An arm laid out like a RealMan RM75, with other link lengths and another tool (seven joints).
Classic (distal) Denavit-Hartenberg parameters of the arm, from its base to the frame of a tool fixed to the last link. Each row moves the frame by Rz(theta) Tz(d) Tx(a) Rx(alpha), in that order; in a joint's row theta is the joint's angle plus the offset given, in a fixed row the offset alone. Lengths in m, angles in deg.
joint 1: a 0  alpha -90  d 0.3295  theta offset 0
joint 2: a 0  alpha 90  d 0  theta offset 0
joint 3: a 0  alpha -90  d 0.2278  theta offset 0
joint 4: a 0  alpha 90  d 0  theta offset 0
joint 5: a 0  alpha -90  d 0.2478  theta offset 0
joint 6: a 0  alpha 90  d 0  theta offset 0
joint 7: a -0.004  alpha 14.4  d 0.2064  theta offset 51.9
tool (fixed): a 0  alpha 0  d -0.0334  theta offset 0
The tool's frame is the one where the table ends.
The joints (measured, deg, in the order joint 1, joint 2, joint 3, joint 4, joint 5, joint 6, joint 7), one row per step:
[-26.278 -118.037 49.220 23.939 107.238 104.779 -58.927]
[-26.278 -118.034 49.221 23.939 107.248 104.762 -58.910]
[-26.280 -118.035 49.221 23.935 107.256 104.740 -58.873]
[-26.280 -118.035 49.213 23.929 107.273 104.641 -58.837]
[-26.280 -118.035 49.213 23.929 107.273 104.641 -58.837]
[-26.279 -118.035 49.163 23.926 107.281 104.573 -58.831]
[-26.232 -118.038 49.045 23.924 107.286 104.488 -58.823]
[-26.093 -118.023 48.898 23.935 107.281 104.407 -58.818]
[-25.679 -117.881 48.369 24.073 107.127 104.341 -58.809]
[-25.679 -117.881 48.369 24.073 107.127 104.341 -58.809]
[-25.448 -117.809 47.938 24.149 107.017 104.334 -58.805]
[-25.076 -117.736 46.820 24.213 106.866 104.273 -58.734]
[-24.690 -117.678 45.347 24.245 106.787 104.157 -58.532]
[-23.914 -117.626 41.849 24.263 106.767 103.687 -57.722]
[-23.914 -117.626 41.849 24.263 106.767 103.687 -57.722]
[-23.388 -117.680 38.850 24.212 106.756 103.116 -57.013]
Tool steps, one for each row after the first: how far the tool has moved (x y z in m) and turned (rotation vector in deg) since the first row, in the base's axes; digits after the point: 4 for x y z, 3 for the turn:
[-0.0001 0.0000 0.0000 0.013 0.023 -0.007]
[-0.0001 0.0001 -0.0001 0.040 0.042 -0.026]
[-0.0003 0.0002 -0.0002 0.107 0.118 -0.001]
[-0.0003 0.0002 -0.0002 0.107 0.118 -0.001]
[-0.0005 0.0005 -0.0002 0.180 0.150 0.052]
[-0.0008 0.0007 -0.0001 0.318 0.163 0.190]
[-0.0017 0.0006 0.0002 0.497 0.177 0.428]
[-0.0042 0.0010 0.0026 1.211 0.103 1.055]
[-0.0042 0.0010 0.0026 1.211 0.103 1.055]
[-0.0054 0.0015 0.0042 1.715 -0.032 1.460]
[-0.0076 0.0028 0.0072 2.859 -0.413 2.321]
[-0.0103 0.0045 0.0107 4.324 -0.845 3.299]
[-0.0165 0.0087 0.0181 7.927 -1.637 5.354]
[-0.0165 0.0087 0.0181 7.927 -1.637 5.354]
[-0.0215 0.0124 0.0238 11.015 -2.254 7.131]

